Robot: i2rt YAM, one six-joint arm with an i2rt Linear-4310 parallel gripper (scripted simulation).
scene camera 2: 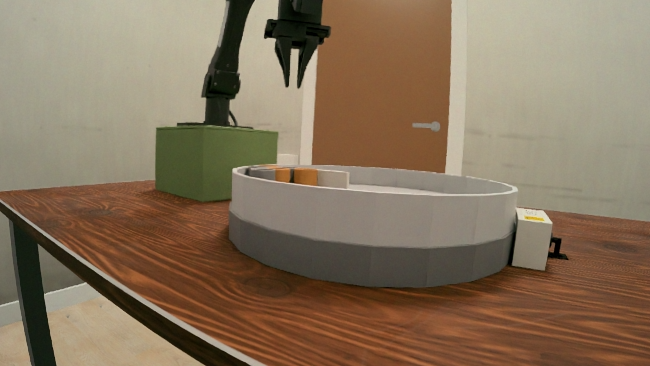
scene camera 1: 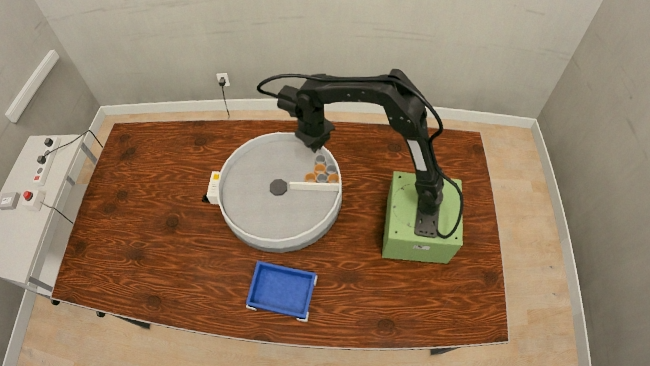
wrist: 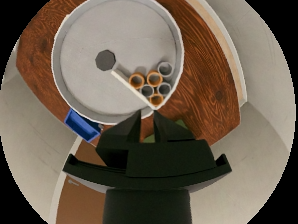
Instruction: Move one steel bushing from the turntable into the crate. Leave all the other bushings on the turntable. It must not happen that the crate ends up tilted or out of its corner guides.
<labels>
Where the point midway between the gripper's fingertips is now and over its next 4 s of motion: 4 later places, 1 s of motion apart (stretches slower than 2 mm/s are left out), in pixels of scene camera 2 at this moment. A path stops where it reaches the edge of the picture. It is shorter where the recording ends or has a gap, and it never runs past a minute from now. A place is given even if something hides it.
My gripper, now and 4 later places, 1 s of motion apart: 292, 87; 270, 122; 258, 150; 259, 152; 258, 164
</labels>
